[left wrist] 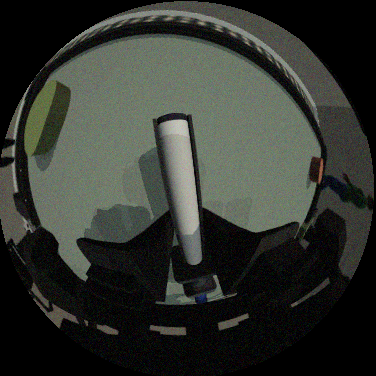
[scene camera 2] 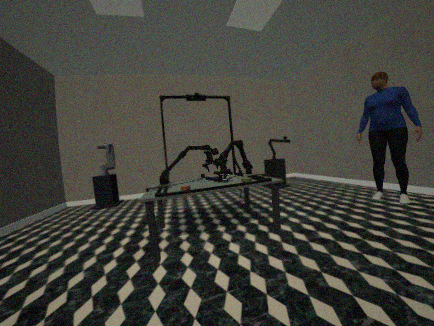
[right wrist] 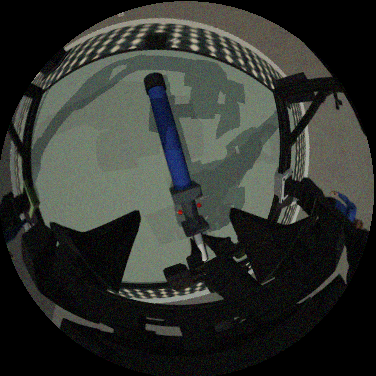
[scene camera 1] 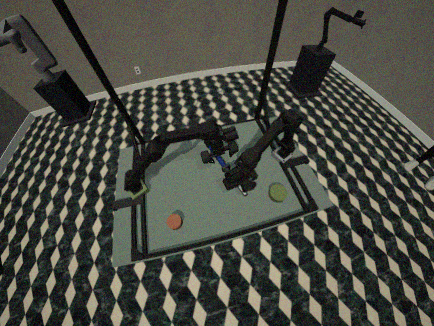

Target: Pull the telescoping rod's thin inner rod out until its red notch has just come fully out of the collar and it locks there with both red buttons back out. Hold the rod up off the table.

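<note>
The rod's blue outer tube (scene camera 1: 221, 161) (right wrist: 172, 145) with a black end cap lies low over the table. Its grey collar (right wrist: 189, 210) shows two red buttons in the right wrist view. The white inner rod (scene camera 1: 244, 192) (left wrist: 177, 175) runs out of the collar between dark side strips and ends in a dark tip. No red notch is visible. My left gripper (left wrist: 186, 212) is shut on the inner rod near the collar. My right gripper (scene camera 1: 219, 151) (right wrist: 185, 214) is open and empty above the collar, its fingers apart on both sides.
A green disc (scene camera 1: 278, 192) (left wrist: 42, 120) lies at the right of the table in scene camera 1. An orange disc (scene camera 1: 174, 221) (scene camera 2: 185, 188) (left wrist: 317, 170) lies at the front left. A black frame post (scene camera 1: 272, 55) stands behind. The two arms reach close together over the rod.
</note>
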